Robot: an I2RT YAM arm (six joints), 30 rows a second.
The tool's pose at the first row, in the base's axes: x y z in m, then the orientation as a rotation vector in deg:
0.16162, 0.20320, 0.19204, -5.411, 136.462, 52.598
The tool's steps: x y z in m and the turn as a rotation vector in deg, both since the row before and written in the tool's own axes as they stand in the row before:
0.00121, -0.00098, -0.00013, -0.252, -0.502, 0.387
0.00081, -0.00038, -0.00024, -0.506, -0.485, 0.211
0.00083, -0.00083, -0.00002, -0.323, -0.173, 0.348
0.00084, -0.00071, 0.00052, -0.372, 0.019, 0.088
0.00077, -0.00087, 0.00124, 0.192, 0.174, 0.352
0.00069, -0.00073, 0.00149, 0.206, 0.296, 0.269
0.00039, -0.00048, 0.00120, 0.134, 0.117, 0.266
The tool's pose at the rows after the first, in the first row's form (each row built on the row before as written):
0.16081, 0.20254, 0.19088, -4.811, 135.986, 52.999
0.16012, 0.20222, 0.19035, -4.526, 135.367, 53.621
0.15964, 0.20171, 0.18941, -4.160, 135.148, 54.140
0.15939, 0.20165, 0.18822, -4.212, 135.017, 54.626
0.15960, 0.20194, 0.18656, -3.809, 135.351, 54.597
0.15996, 0.20248, 0.18488, -3.558, 135.782, 54.533
0.16035, 0.20296, 0.18368, -3.250, 136.015, 54.520

